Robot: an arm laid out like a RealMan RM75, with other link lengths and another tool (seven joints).
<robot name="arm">
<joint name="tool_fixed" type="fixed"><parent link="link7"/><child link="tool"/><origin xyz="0.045 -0.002 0.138" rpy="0.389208 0 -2.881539"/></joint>
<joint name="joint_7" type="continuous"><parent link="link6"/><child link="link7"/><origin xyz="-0.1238 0 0" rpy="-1.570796 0 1.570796"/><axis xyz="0 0 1"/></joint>
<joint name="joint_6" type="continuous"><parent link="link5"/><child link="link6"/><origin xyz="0 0 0" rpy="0 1.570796 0"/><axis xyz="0 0 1"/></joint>
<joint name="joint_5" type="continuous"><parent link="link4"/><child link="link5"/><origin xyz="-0.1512 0 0" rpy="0 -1.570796 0"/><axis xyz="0 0 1"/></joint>
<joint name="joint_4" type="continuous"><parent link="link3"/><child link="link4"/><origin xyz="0 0 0" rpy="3.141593 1.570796 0"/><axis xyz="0 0 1"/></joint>
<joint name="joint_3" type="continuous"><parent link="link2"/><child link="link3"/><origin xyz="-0.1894 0 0" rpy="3.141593 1.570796 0"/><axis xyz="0 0 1"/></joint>
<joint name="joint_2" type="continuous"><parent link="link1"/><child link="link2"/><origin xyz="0 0 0" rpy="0 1.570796 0"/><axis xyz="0 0 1"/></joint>
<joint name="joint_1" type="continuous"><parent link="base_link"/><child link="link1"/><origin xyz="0 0 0.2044" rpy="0 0 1.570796"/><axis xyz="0 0 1"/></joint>
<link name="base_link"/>
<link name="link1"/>
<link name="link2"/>
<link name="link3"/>
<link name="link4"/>
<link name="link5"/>
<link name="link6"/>
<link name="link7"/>
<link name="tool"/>
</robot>
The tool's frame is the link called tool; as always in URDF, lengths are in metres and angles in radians. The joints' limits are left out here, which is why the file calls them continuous.
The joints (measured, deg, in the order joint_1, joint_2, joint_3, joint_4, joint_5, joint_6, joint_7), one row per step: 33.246 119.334 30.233 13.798 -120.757 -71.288 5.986; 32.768 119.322 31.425 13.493 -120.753 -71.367 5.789; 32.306 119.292 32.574 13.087 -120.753 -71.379 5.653; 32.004 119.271 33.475 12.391 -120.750 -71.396 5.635; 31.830 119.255 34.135 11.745 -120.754 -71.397 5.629; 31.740 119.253 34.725 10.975 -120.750 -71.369 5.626; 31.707 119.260 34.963 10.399 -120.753 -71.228 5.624; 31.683 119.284 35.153 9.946 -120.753 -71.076 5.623; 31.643 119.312 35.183 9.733 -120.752 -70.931 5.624; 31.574 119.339 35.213 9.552 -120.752 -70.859 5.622; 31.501 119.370 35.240 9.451 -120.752 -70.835 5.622; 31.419 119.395 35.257 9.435 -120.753 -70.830 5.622; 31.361 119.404 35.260 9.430 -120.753 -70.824 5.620; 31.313 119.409 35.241 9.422 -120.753 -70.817 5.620; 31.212 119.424 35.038 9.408 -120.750 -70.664 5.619
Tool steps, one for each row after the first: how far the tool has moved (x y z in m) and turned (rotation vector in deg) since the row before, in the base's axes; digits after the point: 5 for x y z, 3 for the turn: 0.00625 0.00155 0.00552 1.083 0.148 -1.113; 0.00684 0.00153 0.00530 1.017 0.047 -1.186; 0.00653 0.00142 0.00444 0.848 -0.202 -1.060; 0.00506 0.00110 0.00329 0.632 -0.265 -0.806; 0.00495 0.00117 0.00294 0.580 -0.391 -0.782; 0.00342 0.00079 0.00093 0.204 -0.413 -0.545; 0.00278 0.00065 0.00055 0.130 -0.316 -0.463; 0.00159 0.00026 -0.00028 -0.033 -0.179 -0.277; 0.00143 0.00005 -0.00010 0.003 -0.137 -0.231; 0.00097 -0.00008 -0.00005 0.009 -0.053 -0.156; 0.00062 -0.00018 -0.00007 -0.001 0.014 -0.102; 0.00043 -0.00012 -0.00005 -0.004 0.001 -0.067; 0.00034 -0.00012 -0.00012 -0.019 -0.013 -0.048; 0.00082 -0.00024 -0.00135 -0.239 -0.129 -0.131
